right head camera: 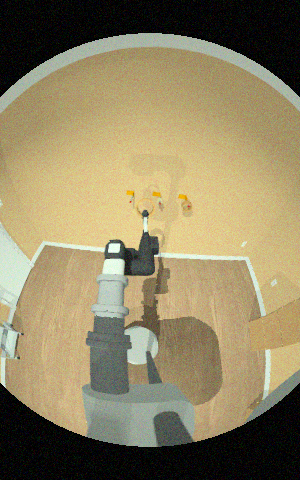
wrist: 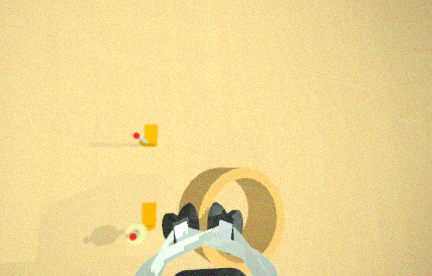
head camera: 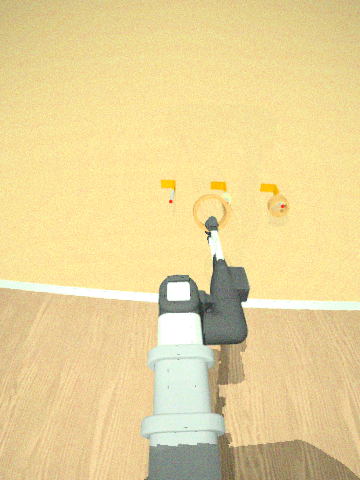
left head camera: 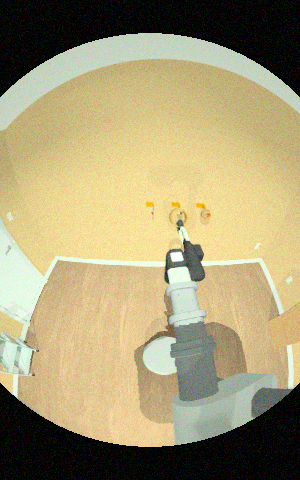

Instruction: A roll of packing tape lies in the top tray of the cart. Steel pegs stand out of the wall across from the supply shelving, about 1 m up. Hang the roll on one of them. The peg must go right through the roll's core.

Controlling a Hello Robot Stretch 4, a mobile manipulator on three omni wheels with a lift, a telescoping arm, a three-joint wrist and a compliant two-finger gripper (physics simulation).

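Places are measured from the robot's base along level axes (x right, y ahead, z up), in metres.
Pixels of known places: gripper, between the fingertips: (right head camera: 144, 213) (wrist: 202, 218) (head camera: 210, 224) (left head camera: 178, 223); robot's base, origin of its link: (right head camera: 137, 344) (left head camera: 163, 354).
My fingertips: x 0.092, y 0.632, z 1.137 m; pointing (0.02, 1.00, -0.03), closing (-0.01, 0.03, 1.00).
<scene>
For each thing: its top centre in the pictures, then the offset to it from my fingertips.
- tan packing tape roll, centre of its top: (wrist: 284, 213) (head camera: 212, 194) (right head camera: 145, 197) (left head camera: 179, 207) dx +0.001, dy +0.014, dz +0.083 m
- bare left peg, centre of its top: (wrist: 151, 130) (head camera: 166, 188) dx -0.133, dy +0.518, dz -0.159 m
- pale ring, centre of its top: (wrist: 145, 232) (head camera: 226, 194) dx +0.141, dy +0.450, dz -0.161 m
- small tan roll, centre of its top: (head camera: 280, 197) (right head camera: 187, 201) (left head camera: 206, 209) dx +0.390, dy +0.421, dz -0.164 m
My gripper (head camera: 211, 223) (left head camera: 180, 224) (right head camera: 145, 213) (wrist: 202, 218) is shut on the near rim of the tan packing tape roll (head camera: 195, 212) (left head camera: 170, 217) (right head camera: 137, 207) (wrist: 262, 215). The roll is held in the air before the wall, its core facing the wall. In the head view it lies between the bare left peg (head camera: 173, 194) (wrist: 143, 140) and the middle peg, overlapping the pale ring (head camera: 227, 197) (wrist: 128, 231) on the middle peg. In the left head view the middle peg's red tip shows through the core opening; in the wrist view both pegs are left of the roll, outside its core.
A small tan roll (head camera: 271, 206) (left head camera: 202, 215) hangs on the right peg. Orange plates (head camera: 168, 184) (head camera: 218, 185) (head camera: 268, 188) mark the pegs. A white cart or rack (left head camera: 21, 341) stands at the far left, and a round white disc (left head camera: 159, 356) (right head camera: 142, 345) is on the floor below the arm.
</scene>
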